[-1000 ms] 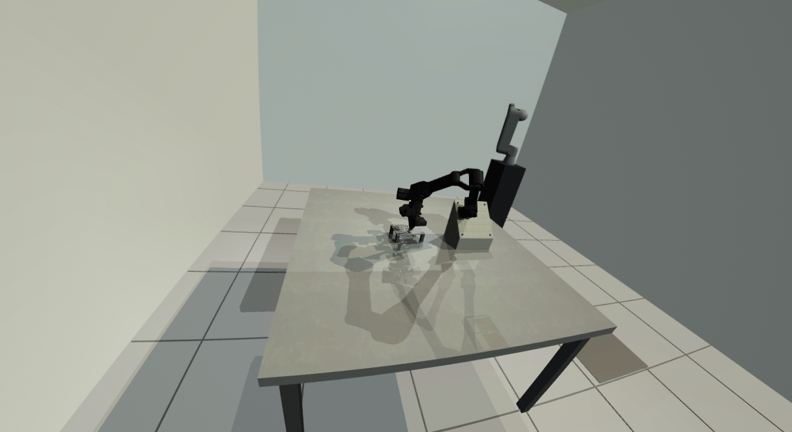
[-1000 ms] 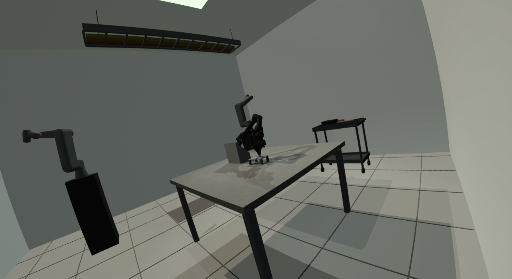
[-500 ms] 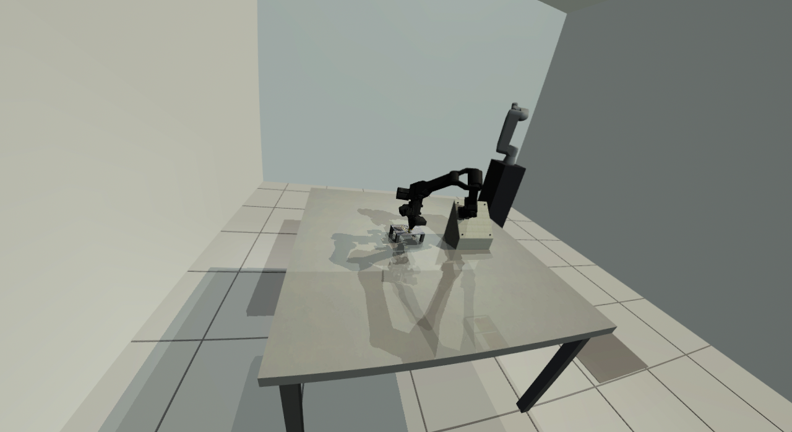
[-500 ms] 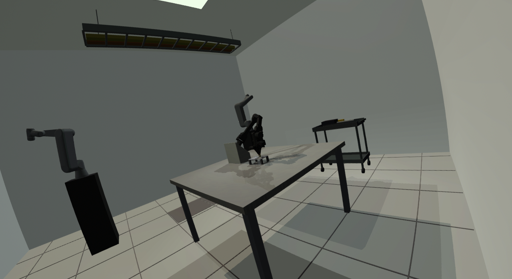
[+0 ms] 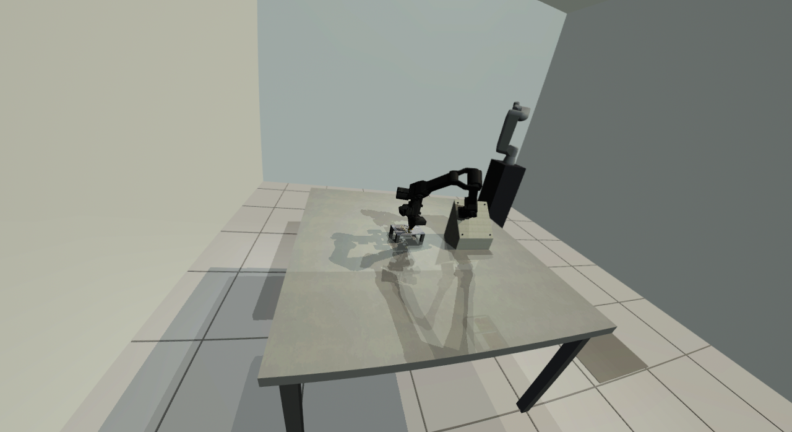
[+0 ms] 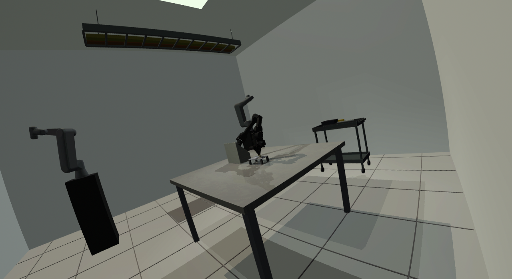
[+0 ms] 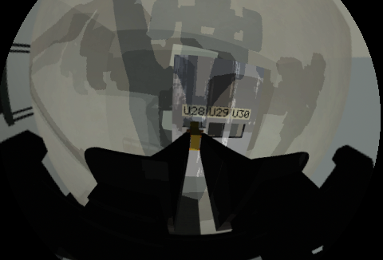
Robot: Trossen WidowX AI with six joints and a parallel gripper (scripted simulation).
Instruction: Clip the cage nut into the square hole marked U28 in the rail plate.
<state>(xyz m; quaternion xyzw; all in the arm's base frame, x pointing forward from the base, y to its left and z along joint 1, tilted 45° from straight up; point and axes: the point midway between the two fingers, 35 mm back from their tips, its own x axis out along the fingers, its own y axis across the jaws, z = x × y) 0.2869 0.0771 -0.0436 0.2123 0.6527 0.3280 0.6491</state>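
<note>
Right now the cage nut is 1 cm below my gripper tip.
</note>
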